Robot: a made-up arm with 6 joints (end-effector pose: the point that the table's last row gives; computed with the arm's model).
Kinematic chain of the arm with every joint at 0, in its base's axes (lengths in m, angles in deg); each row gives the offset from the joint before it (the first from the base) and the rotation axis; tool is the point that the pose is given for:
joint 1: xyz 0 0 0.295 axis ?
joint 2: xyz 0 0 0 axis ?
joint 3: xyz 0 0 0.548 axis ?
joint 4: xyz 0 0 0 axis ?
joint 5: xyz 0.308 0 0 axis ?
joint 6: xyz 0 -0.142 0 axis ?
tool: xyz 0 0 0
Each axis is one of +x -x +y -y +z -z.
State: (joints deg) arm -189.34 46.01 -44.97 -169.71 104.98 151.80
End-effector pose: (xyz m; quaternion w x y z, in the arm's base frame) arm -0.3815 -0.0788 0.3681 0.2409 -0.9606 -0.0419 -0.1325
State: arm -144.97 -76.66 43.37 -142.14 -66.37 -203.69
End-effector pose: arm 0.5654 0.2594 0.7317 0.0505 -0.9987 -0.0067 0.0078
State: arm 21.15 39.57 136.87 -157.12 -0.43 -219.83
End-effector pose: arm 0.2929 0.2536 1.0299 0.6194 0.2309 -0.7144 0.2295
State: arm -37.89 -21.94 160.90 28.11 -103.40 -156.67
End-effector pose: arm -0.4787 0.2138 0.7212 0.1503 0.6413 -0.5035 0.5591
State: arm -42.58 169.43 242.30 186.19 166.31 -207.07
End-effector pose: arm 0.2471 -0.0353 0.0461 0.5360 0.4261 0.5807 -0.4404
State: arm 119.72 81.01 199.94 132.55 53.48 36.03
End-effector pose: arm -0.2325 0.2136 0.5996 0.4075 -0.1741 -0.7554 -0.4828
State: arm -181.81 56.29 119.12 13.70 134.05 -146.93
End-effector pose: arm -0.5619 0.1558 0.8885 0.9603 -0.2103 0.1706 -0.0667
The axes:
joint 1: +z
joint 2: +y
joint 3: -y
joint 4: -x
joint 5: -y
joint 6: -x

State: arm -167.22 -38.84 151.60 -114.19 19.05 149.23
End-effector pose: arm 0.6663 0.0915 0.7934 0.2800 0.9240 0.2544 0.0556
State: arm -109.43 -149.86 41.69 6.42 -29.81 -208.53
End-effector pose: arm 0.0578 0.5880 -0.2561 0.7568 0.2427 -0.0104 0.6068
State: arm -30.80 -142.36 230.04 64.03 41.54 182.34
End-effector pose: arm -0.0845 -0.0220 0.0519 0.6123 0.7516 -0.0769 0.2330
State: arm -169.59 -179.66 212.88 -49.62 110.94 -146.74
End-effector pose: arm -0.3260 0.0336 -0.1785 0.7261 -0.4656 -0.4095 0.2973
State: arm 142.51 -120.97 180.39 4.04 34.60 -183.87
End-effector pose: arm 0.3251 -0.0708 -0.2448 0.1950 0.2966 0.9318 -0.0755
